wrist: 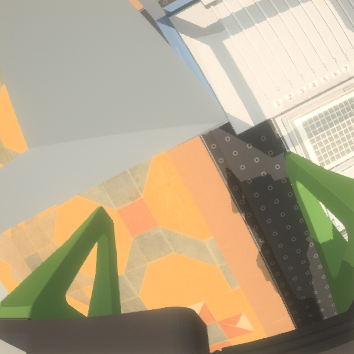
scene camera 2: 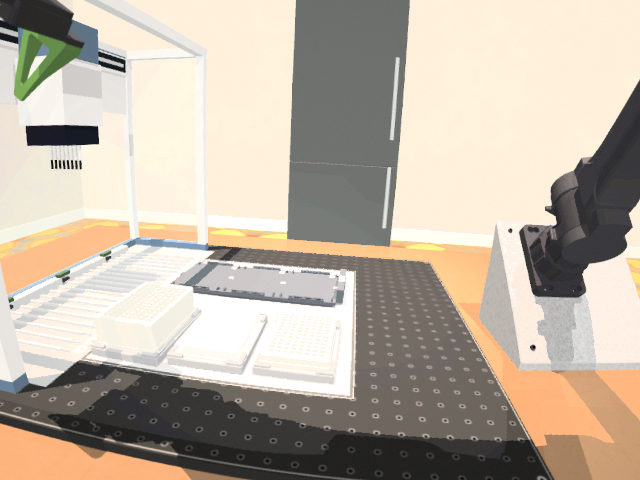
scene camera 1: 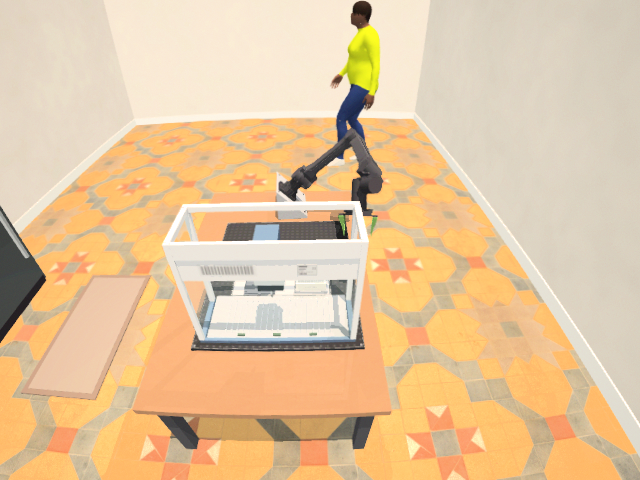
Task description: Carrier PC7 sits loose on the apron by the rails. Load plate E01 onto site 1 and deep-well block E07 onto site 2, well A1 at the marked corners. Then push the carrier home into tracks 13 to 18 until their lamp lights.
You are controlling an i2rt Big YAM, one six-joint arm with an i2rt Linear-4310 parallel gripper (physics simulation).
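Places are measured from the arm's base along level axes (x ahead, y left, z up), in centimetres.
Pixels of known places: gripper, between the fingertips: (wrist: 193,188) (scene camera 1: 357,236); arm's base, origin of its link: (scene camera 2: 549,262) (scene camera 1: 286,192).
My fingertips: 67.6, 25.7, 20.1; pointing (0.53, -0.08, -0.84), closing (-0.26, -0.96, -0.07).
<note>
Ahead of a thing's pixels: the offset from my fingertips to its top centre, as dx, dy, dz. "pt": to the spot under its first point. Level surfaces: height alone.
Carrier PC7 {-19.1, -37.6, -28.6} (scene camera 2: 258,281), long, grey and empty, lies flat on the white apron (scene camera 2: 344,379) beside the rails (scene camera 2: 111,281) (wrist: 280,50). Three pale labware pieces stand on the apron: a tall deep-well block {-7.2, -16.6, -26.3} (scene camera 2: 147,320) nearest the rails, a low smooth-topped plate {-17.8, -16.7, -29.0} (scene camera 2: 222,336) in the middle, and a low plate with wells {-29.0, -16.2, -29.0} (scene camera 2: 303,335) at the outer end. Their labels and A1 corners are not readable. A gridded labware top {pt -6.8, -14.9, -26.7} (wrist: 330,132) shows at the wrist view's right edge. My gripper (scene camera 1: 357,235) (wrist: 193,188) is open and empty, high at the enclosure's side; in scene camera 2 green finger parts show top left.
The white enclosure frame (scene camera 1: 268,251) (scene camera 2: 201,149) stands around the rails; a large grey part {pt +2.2, -3.0, +12.8} (wrist: 100,85) fills the wrist view's upper left. A pipetting head {+14.9, -31.1, +8.5} (scene camera 2: 62,111) hangs above the rails. A perforated black base {dz -31.6} (scene camera 2: 413,330) surrounds the apron. A person (scene camera 1: 364,56) walks behind the arm.
</note>
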